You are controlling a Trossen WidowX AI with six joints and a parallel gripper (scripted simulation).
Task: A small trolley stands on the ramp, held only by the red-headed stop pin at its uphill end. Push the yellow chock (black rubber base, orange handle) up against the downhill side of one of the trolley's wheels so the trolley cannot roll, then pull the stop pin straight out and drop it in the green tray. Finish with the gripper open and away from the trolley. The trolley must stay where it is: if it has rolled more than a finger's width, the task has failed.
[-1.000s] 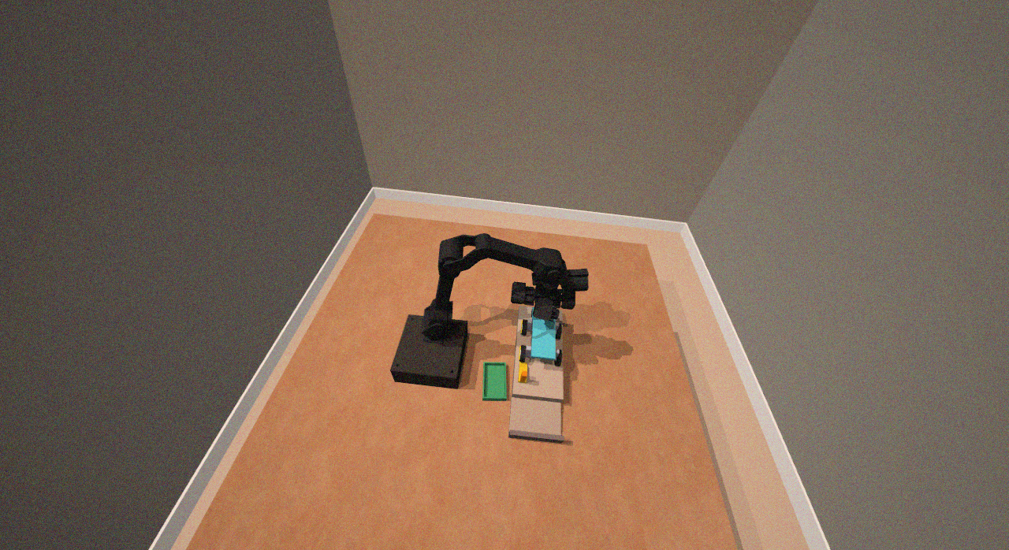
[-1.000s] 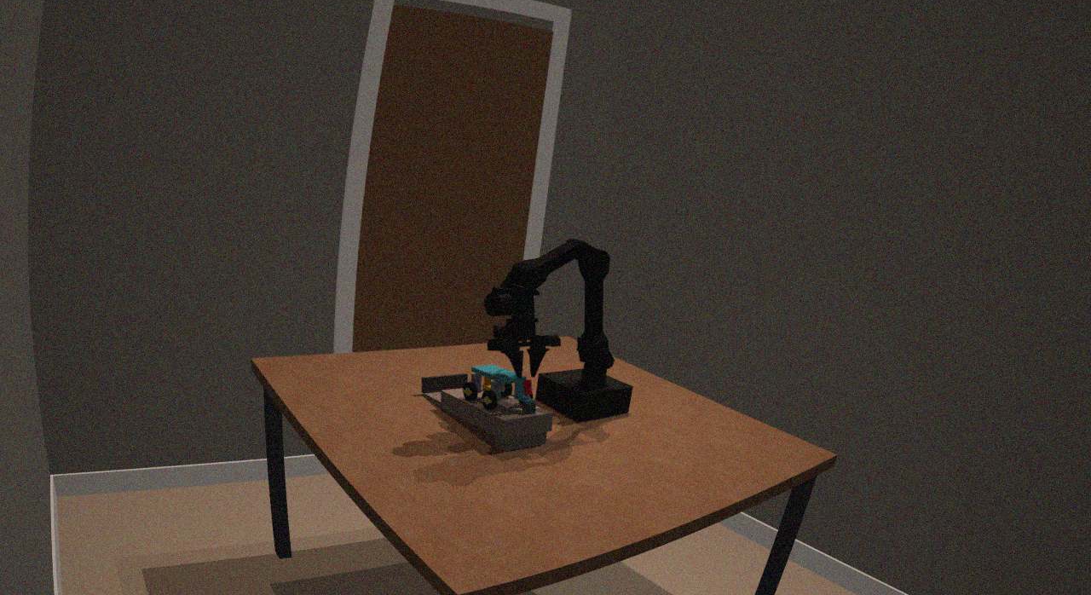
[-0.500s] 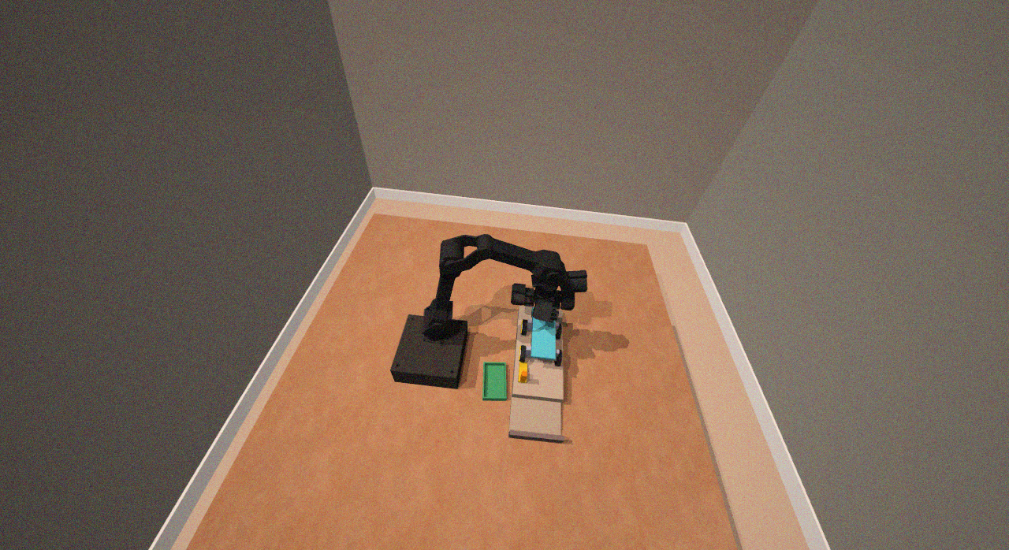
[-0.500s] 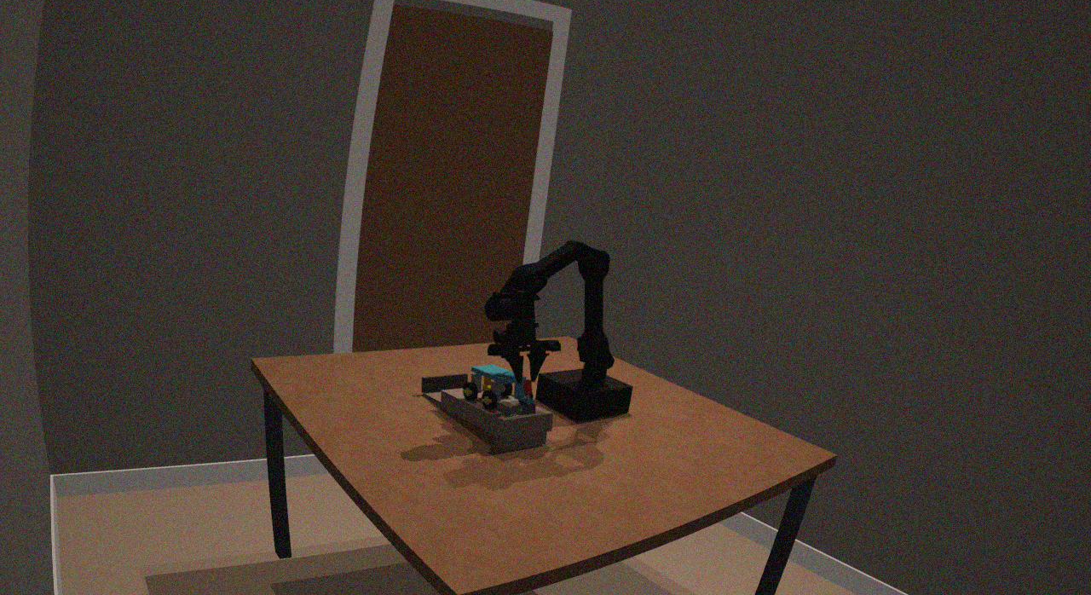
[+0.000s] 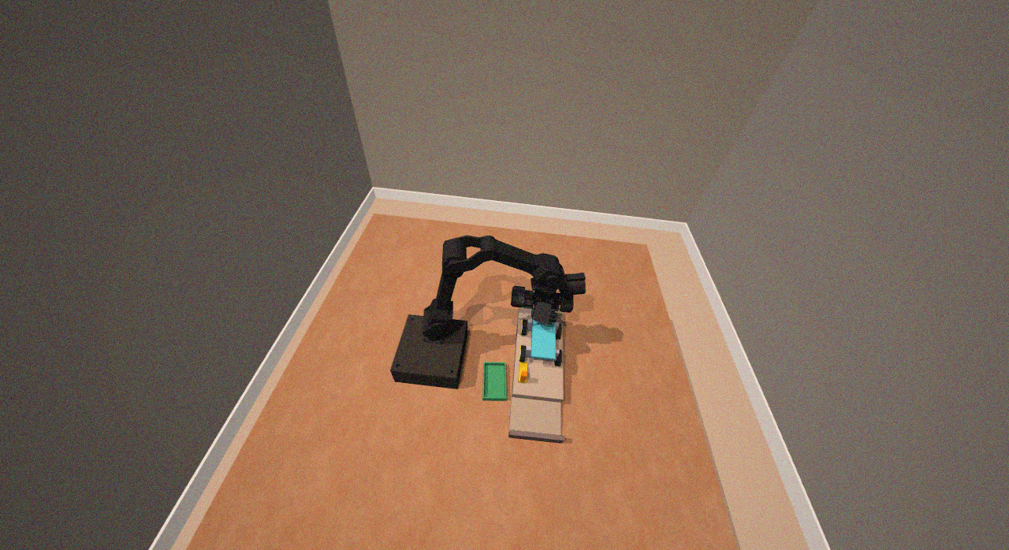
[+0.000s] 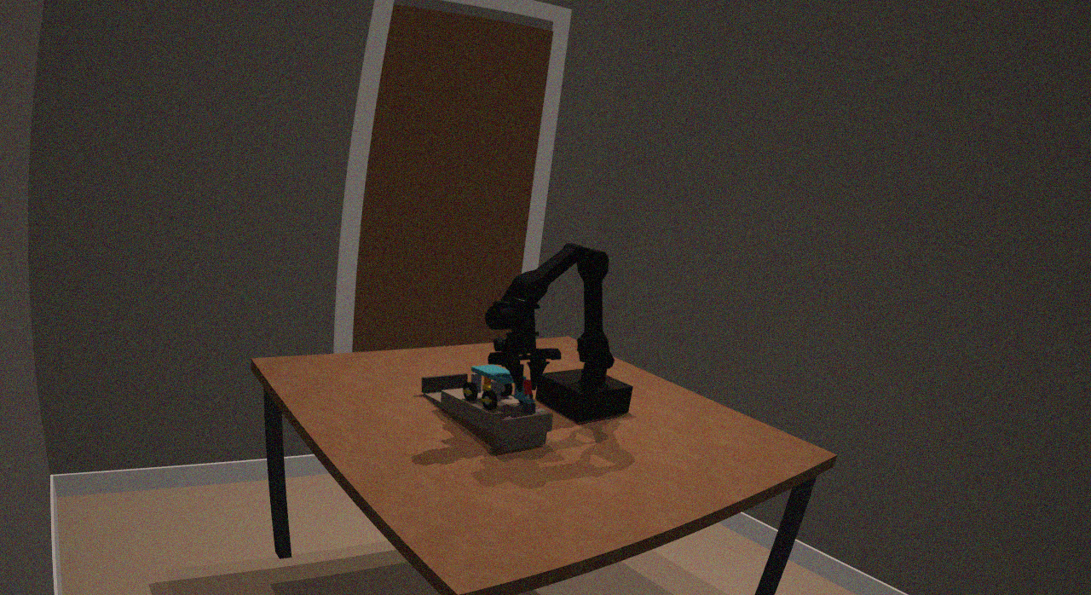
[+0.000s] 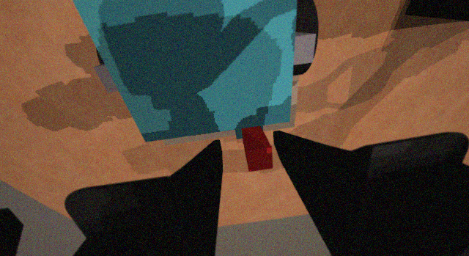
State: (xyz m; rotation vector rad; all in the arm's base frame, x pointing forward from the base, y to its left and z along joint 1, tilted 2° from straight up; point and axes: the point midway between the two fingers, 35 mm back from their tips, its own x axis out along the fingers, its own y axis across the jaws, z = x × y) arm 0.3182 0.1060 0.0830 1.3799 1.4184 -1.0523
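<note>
My gripper tip is 10 mm above the red-headed stop pin. Also, from my gripper tip: trolley 100 mm to the right, 30 mm below, 20 mm ahead; yellow chock 200 mm to the right, 60 mm below, 30 mm behind; grey ramp 110 mm to the right, 90 mm below, 20 mm ahead.
</note>
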